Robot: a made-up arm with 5 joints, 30 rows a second.
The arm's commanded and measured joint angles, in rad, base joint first. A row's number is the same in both.
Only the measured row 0 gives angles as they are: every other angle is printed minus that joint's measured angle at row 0.
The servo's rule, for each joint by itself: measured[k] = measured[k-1] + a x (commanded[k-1-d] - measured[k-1]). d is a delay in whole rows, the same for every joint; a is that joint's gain. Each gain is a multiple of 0.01, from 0.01 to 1. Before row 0 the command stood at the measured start. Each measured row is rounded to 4 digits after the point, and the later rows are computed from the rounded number. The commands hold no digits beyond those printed.
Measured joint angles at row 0:
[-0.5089, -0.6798, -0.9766, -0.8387, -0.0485]
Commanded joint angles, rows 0 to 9:
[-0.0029, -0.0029, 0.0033, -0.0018, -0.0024]
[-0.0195, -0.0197, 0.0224, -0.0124, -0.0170]
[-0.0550, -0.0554, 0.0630, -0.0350, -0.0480]
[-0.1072, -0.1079, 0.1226, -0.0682, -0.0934]
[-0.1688, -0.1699, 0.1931, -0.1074, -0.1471]
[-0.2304, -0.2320, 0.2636, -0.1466, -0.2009]
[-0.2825, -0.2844, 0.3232, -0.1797, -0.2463]
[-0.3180, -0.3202, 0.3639, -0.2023, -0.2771]
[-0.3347, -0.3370, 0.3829, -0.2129, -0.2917]
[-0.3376, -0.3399, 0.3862, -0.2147, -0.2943]
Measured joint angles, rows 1 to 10:
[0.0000, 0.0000, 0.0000, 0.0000, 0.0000]
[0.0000, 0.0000, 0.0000, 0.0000, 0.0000]
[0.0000, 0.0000, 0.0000, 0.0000, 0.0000]
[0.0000, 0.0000, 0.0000, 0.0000, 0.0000]
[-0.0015, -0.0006, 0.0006, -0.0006, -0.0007]
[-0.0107, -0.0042, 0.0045, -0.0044, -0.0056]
[-0.0333, -0.0139, 0.0150, -0.0142, -0.0183]
[-0.0710, -0.0318, 0.0344, -0.0315, -0.0408]
[-0.1209, -0.0580, 0.0630, -0.0558, -0.0727]
[-0.1767, -0.0911, 0.0991, -0.0849, -0.1112]
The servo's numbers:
d 4
a 0.51 0.19 0.18 0.32 0.30

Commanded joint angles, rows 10 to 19:
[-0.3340, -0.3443, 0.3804, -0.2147, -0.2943]
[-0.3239, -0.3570, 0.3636, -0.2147, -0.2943]
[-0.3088, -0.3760, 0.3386, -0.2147, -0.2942]
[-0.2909, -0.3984, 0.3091, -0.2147, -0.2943]
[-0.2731, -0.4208, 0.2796, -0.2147, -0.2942]
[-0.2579, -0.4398, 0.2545, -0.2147, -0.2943]
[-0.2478, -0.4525, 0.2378, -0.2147, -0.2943]
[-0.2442, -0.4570, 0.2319, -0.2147, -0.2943]
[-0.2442, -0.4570, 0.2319, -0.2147, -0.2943]
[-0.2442, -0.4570, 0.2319, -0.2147, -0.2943]
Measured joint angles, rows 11 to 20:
[-0.2307, -0.1278, 0.1394, -0.1152, -0.1517]
[-0.2752, -0.1644, 0.1798, -0.1431, -0.1893]
[-0.3055, -0.1972, 0.2164, -0.1654, -0.2200]
[-0.3219, -0.2243, 0.2470, -0.1812, -0.2423]
[-0.3281, -0.2471, 0.2710, -0.1919, -0.2579]
[-0.3260, -0.2680, 0.2877, -0.1992, -0.2688]
[-0.3172, -0.2885, 0.2969, -0.2042, -0.2764]
[-0.3038, -0.3094, 0.2991, -0.2076, -0.2818]
[-0.2881, -0.3306, 0.2956, -0.2099, -0.2855]
[-0.2727, -0.3513, 0.2882, -0.2114, -0.2881]

